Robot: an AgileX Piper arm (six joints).
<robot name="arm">
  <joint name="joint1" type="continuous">
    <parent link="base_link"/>
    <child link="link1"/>
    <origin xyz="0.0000 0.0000 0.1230"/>
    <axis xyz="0 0 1"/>
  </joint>
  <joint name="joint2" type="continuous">
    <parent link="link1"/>
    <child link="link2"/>
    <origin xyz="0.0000 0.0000 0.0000" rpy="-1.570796 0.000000 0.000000"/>
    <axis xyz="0 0 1"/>
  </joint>
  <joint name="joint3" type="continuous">
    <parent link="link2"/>
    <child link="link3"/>
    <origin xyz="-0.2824 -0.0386 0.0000"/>
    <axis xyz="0 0 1"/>
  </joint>
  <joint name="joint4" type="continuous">
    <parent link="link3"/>
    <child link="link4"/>
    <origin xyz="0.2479 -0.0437 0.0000" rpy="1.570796 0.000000 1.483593"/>
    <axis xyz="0 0 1"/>
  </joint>
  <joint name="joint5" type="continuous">
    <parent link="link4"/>
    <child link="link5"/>
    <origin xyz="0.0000 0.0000 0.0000" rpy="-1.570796 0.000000 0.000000"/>
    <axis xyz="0 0 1"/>
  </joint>
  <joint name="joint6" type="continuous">
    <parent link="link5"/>
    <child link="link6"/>
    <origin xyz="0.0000 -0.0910 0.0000" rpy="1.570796 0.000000 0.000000"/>
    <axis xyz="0 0 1"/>
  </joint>
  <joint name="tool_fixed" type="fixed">
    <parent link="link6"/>
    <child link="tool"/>
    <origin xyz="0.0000 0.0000 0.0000"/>
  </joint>
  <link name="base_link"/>
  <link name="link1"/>
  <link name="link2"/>
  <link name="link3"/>
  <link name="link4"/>
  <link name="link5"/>
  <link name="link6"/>
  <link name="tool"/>
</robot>
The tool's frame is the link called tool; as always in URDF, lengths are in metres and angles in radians. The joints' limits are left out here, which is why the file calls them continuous.
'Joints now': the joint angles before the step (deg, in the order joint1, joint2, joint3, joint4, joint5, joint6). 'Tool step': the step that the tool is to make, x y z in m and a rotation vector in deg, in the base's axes. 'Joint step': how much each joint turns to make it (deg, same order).
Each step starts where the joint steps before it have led.
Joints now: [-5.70, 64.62, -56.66, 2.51, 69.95, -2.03]
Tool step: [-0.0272, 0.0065, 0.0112, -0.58, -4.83, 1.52]
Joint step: [1.36, -7.15, 2.25, -0.10, 0.05, -0.16]
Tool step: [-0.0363, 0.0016, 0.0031, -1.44, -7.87, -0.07]
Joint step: [0.07, -10.17, 4.91, -0.84, -2.70, -0.03]
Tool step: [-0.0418, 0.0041, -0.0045, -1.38, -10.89, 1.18]
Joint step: [1.34, -12.98, 6.34, -0.68, -4.32, -0.08]
